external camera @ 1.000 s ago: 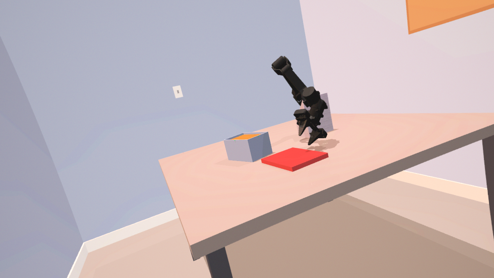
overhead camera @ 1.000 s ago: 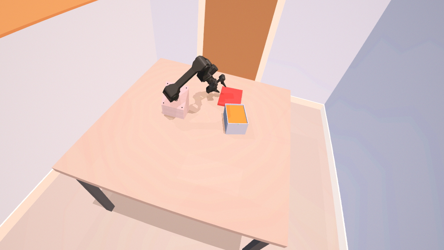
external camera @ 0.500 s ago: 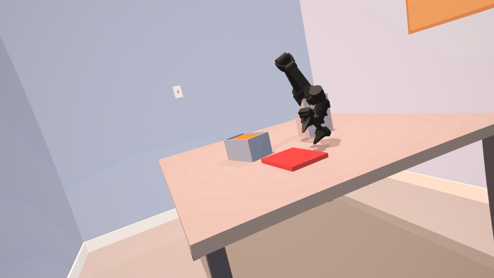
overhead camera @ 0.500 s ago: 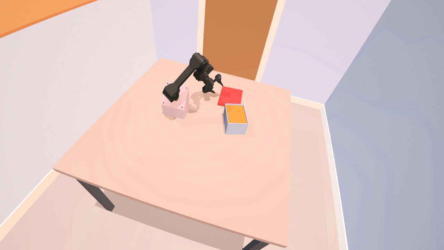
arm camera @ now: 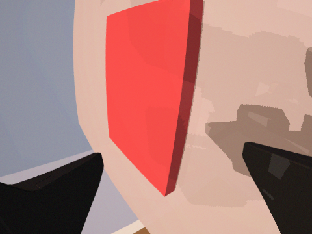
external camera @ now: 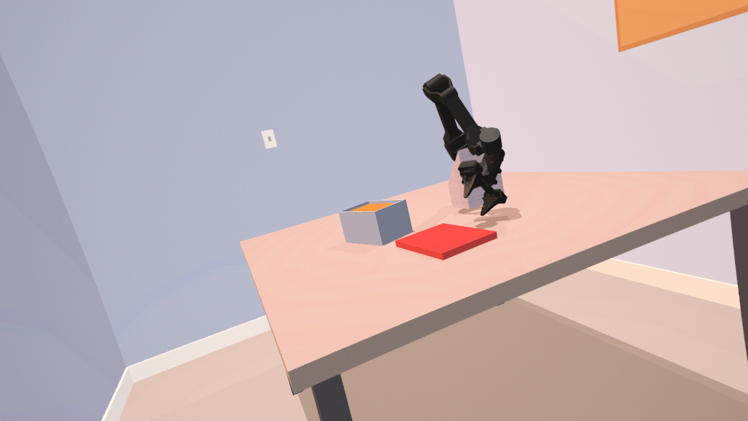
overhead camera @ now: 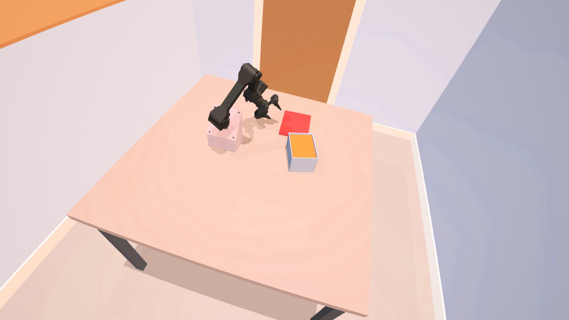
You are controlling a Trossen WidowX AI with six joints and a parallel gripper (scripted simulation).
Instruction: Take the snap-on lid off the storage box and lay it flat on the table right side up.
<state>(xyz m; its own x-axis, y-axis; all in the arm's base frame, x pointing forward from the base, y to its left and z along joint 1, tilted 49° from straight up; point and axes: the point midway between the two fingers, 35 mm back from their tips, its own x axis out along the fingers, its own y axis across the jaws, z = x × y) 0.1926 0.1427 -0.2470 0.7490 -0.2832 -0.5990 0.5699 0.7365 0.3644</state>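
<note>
Right now the red lid is 13 cm ahead of my gripper tip, 5 cm below it and 2 cm to the left of it. From my gripper tip the other things lie so: grey storage box (25 cm to the right, 22 cm ahead, 1 cm below).
</note>
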